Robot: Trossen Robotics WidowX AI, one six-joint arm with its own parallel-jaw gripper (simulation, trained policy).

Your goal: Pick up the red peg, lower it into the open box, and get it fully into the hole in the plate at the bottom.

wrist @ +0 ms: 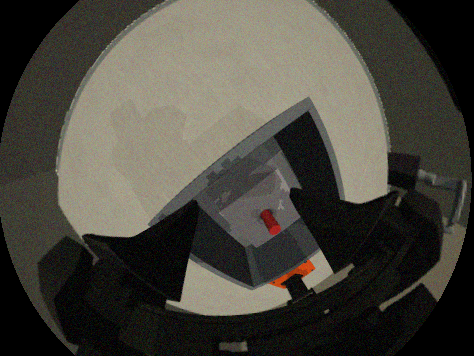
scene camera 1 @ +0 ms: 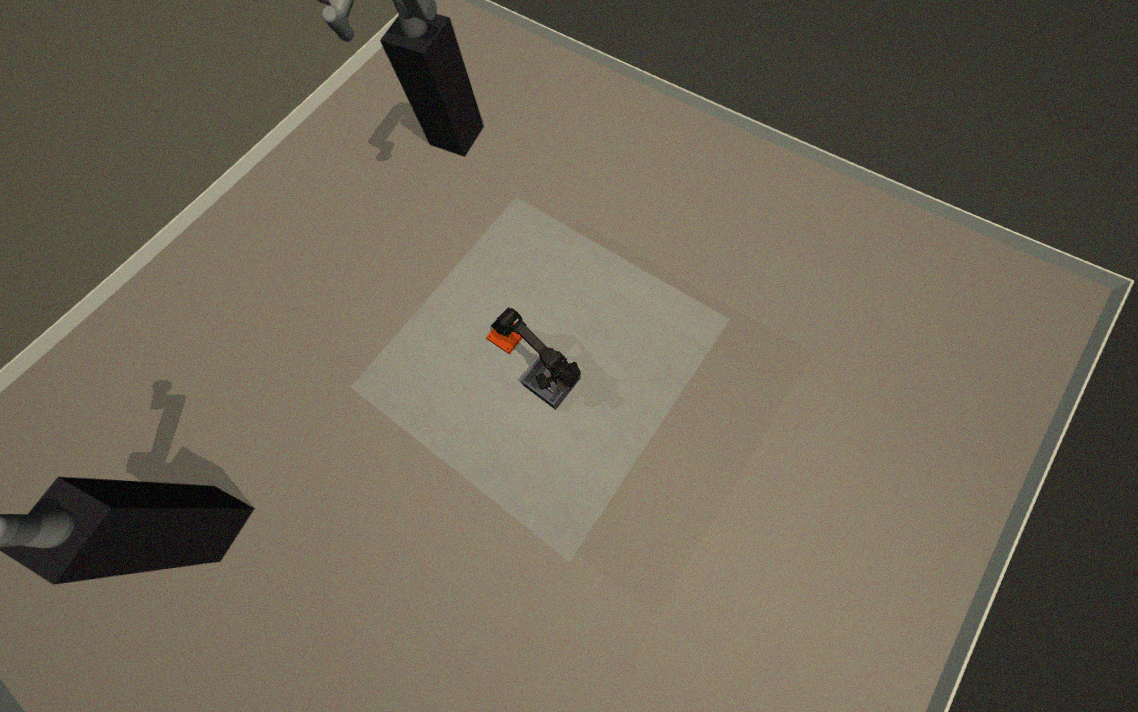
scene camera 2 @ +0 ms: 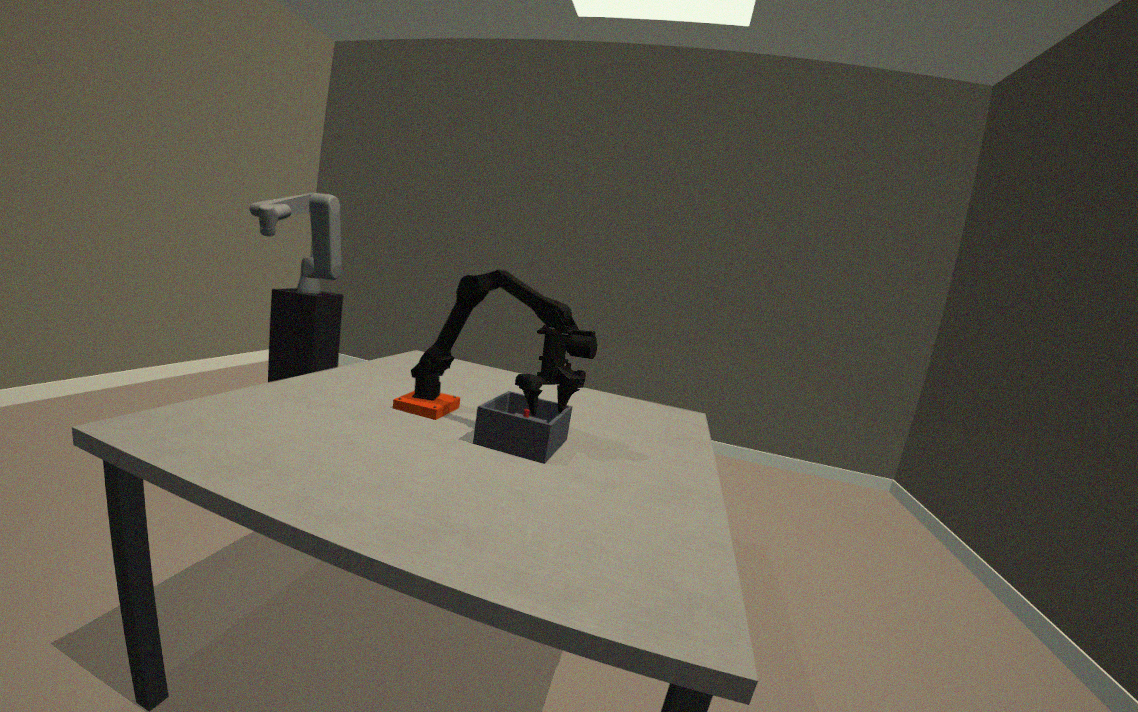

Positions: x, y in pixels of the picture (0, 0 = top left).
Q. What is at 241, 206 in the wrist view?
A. A grey plate.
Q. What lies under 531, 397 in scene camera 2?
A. My gripper.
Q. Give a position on a dark grey box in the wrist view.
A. At 296, 142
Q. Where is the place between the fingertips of my gripper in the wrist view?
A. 245, 199
